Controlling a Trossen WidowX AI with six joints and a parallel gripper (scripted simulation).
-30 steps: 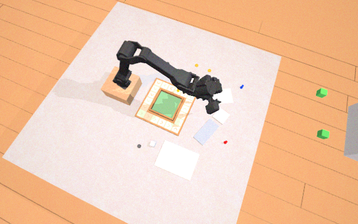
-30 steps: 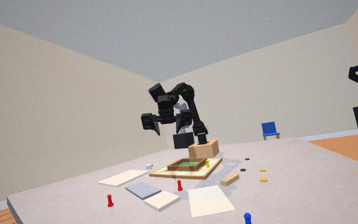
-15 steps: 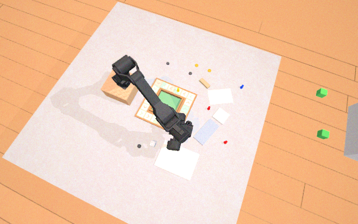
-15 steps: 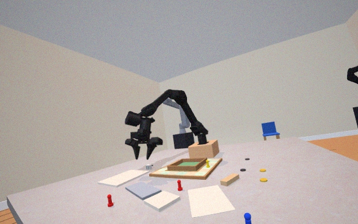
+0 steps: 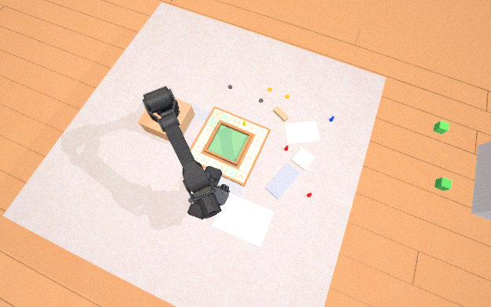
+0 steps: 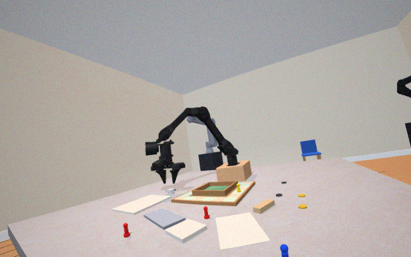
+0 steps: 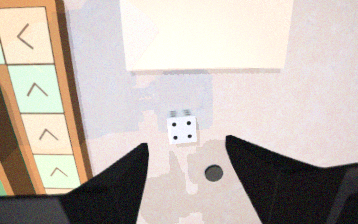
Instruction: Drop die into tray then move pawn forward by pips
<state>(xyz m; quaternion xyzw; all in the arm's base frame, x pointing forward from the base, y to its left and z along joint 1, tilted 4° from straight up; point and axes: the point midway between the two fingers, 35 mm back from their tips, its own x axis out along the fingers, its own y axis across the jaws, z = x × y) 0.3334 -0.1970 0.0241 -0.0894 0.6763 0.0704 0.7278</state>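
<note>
My gripper tip is 4 cm above the white die. Also, from my gripper tip: wooden block (50 cm to the left, 5 cm below, 5 cm ahead); then yellow pawn (36 cm to the left, 6 cm behind, 3 cm below); then blue pawn (60 cm to the left, 27 cm ahead, 4 cm below).
</note>
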